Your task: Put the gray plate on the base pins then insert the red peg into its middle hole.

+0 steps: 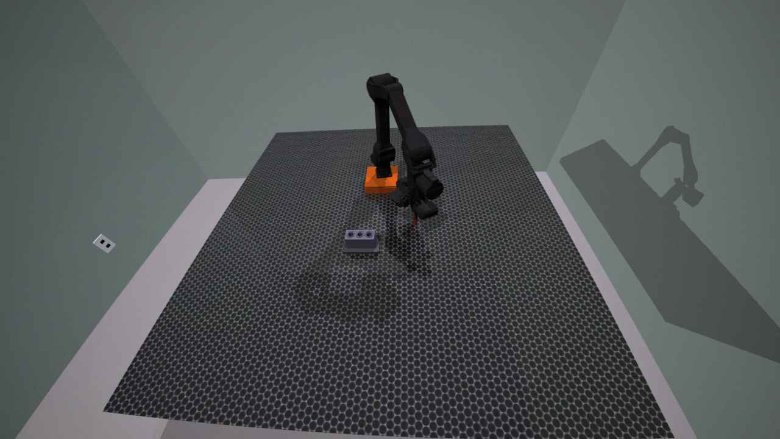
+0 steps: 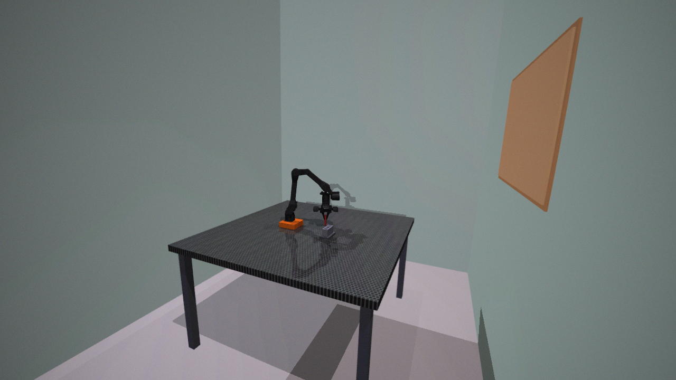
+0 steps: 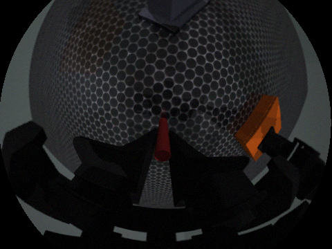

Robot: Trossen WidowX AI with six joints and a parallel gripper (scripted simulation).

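Right now the gray plate is 70 mm ahead of my gripper tip and 200 mm to the right of it. Also, from my gripper tip: red peg: right at my gripper tip; then base: 70 mm ahead, 200 mm to the right, 30 mm below.
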